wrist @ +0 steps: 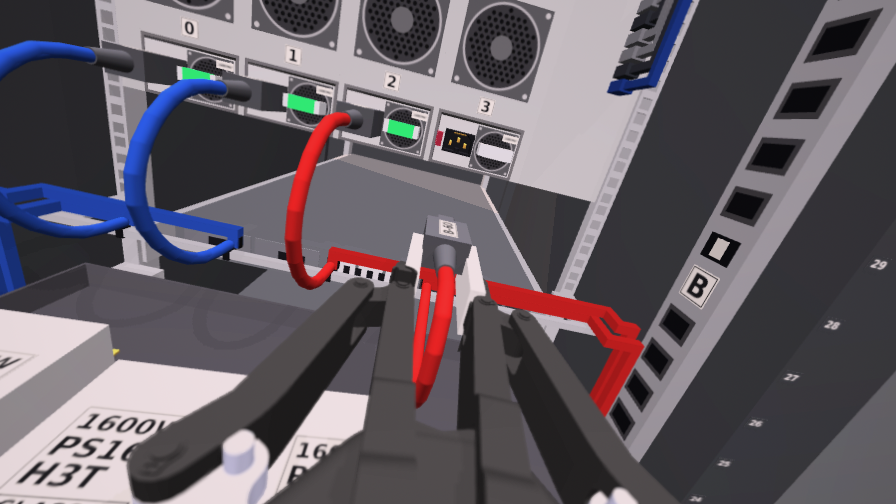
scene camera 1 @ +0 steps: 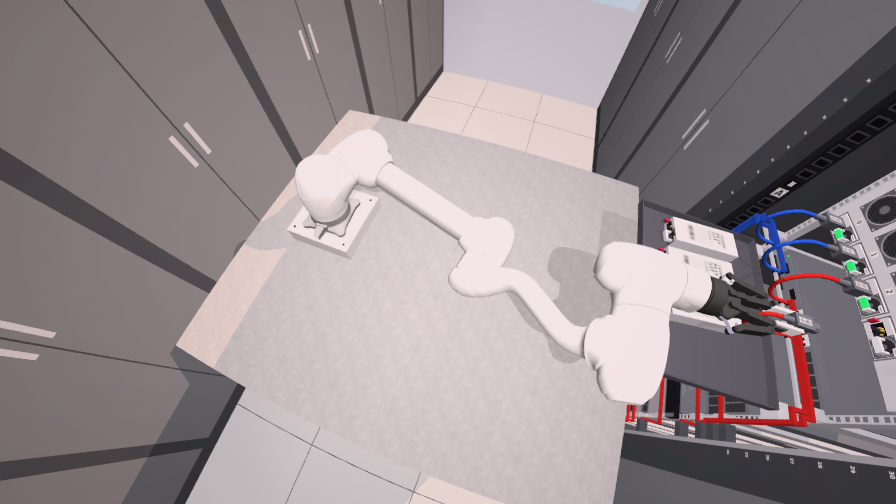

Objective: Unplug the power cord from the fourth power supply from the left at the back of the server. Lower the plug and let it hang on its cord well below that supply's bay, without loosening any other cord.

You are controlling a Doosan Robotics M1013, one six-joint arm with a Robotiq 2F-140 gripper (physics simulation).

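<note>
In the wrist view the server back shows power supplies labelled 0 to 3. Supply 3 [wrist: 476, 145], fourth from the left, has an empty socket and a grey indicator. My gripper [wrist: 446, 263] is shut on the grey plug [wrist: 446, 241] of a red cord [wrist: 435, 338], held away from the server and lower than bay 3. The cord loops back between the fingers. Supplies 0, 1 and 2 [wrist: 401, 128] show green indicators with two blue cords and one red cord [wrist: 300, 206] plugged in. In the scene view the gripper [scene camera 1: 783, 316] holds the plug [scene camera 1: 805, 322] clear of the supply [scene camera 1: 880, 335].
A dark tray with white 1600W spare supplies [wrist: 125, 413] lies under the wrist. Red [wrist: 563, 310] and blue [wrist: 125, 213] cable brackets cross below the bays. A rack post with a PDU marked B [wrist: 698, 285] stands at the right. Grey cabinets line the aisle.
</note>
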